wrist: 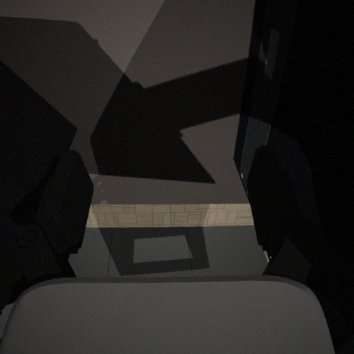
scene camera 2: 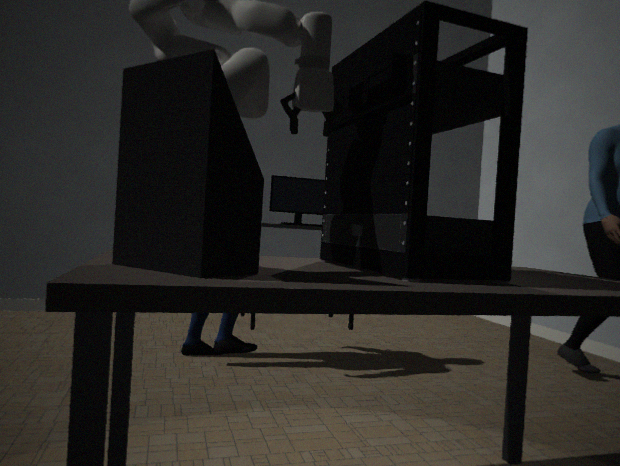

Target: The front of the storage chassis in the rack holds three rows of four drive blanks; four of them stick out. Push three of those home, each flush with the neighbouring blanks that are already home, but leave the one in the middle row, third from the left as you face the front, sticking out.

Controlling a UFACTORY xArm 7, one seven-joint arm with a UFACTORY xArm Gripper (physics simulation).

In view: my gripper [scene camera 2: 310, 135] and a black rack [scene camera 2: 395, 94].
The black rack shows as well in the wrist view [wrist: 290, 100].
